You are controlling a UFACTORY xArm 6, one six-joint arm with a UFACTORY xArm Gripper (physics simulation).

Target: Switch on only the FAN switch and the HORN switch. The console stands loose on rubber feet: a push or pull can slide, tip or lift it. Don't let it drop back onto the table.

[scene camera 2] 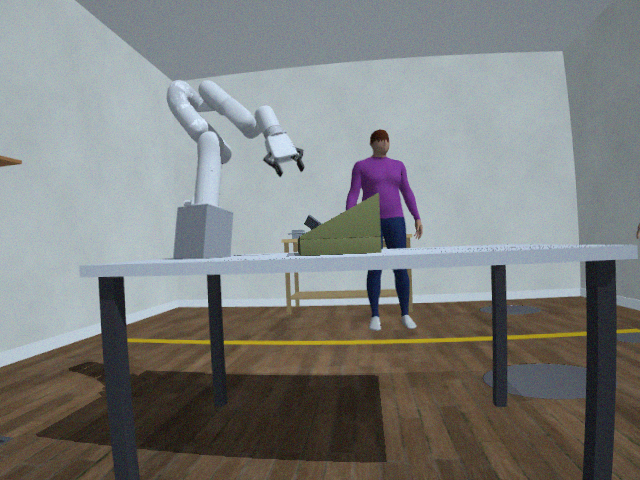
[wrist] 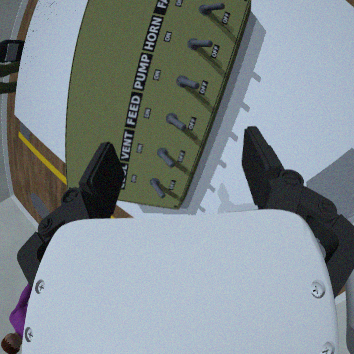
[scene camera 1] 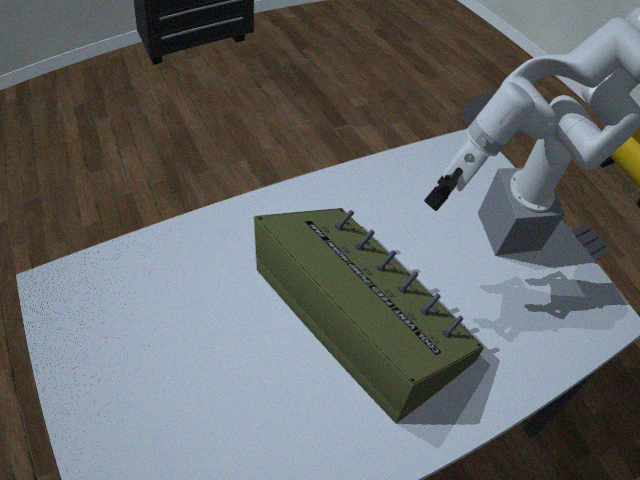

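The olive wedge-shaped console rests flat on the table. Six grey levers line its low side. The FAN switch is the end one, and its label is cut off in the wrist view. The HORN switch is beside it. All the levers lean toward their OFF marks. My gripper is open and empty, above the table on the lever side of the console, apart from it. In the wrist view one finger hides part of the COOL label.
The PUMP switch stands next to HORN, then FEED, VENT and COOL. The grey arm base stands on the white table. A person stands behind the table.
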